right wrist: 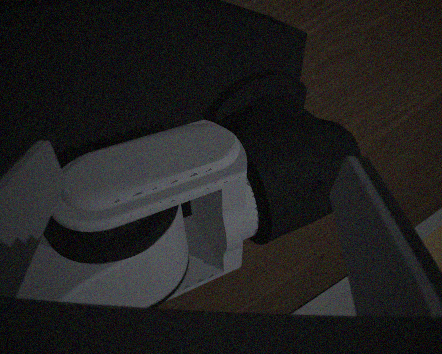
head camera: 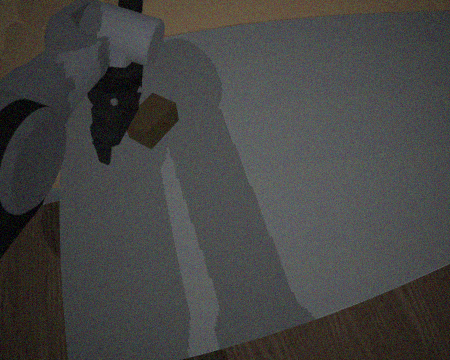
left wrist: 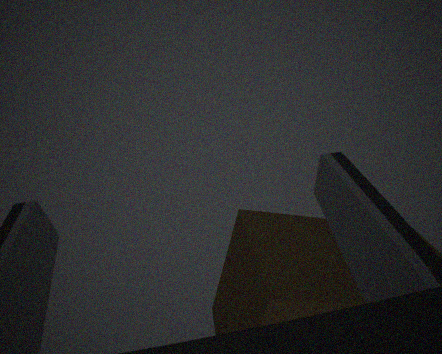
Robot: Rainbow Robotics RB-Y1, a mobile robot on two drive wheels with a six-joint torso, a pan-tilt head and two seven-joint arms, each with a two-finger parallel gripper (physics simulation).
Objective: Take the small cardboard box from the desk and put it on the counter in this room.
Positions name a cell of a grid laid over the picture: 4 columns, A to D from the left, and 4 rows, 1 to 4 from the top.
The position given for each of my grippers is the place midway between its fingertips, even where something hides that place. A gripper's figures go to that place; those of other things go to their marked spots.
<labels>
My left gripper (head camera: B2): 0.65 m from the lens. A brown cardboard box (head camera: B2): 0.61 m from the lens.
</labels>
